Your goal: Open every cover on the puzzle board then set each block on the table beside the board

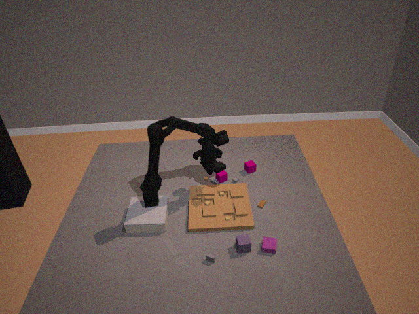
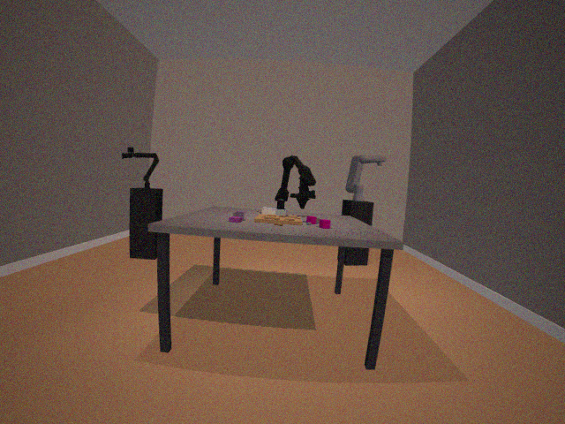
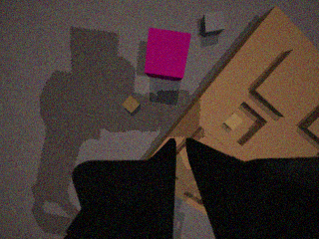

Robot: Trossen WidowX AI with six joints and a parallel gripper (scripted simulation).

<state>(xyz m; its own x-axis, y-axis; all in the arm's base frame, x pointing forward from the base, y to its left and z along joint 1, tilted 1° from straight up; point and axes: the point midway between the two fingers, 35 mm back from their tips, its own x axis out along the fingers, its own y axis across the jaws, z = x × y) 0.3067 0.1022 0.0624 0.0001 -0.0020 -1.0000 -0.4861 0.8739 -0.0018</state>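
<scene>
The tan puzzle board lies 140 mm to the right of my gripper tip, 70 mm below it and 20 mm ahead of it. From my gripper tip the other things lie so: small tan piece (220 mm ahead, 190 mm to the right, 80 mm below); small grey piece (450 mm to the right, 90 mm behind, 70 mm below); purple block (420 mm to the right, 60 mm below, 50 mm ahead).
</scene>
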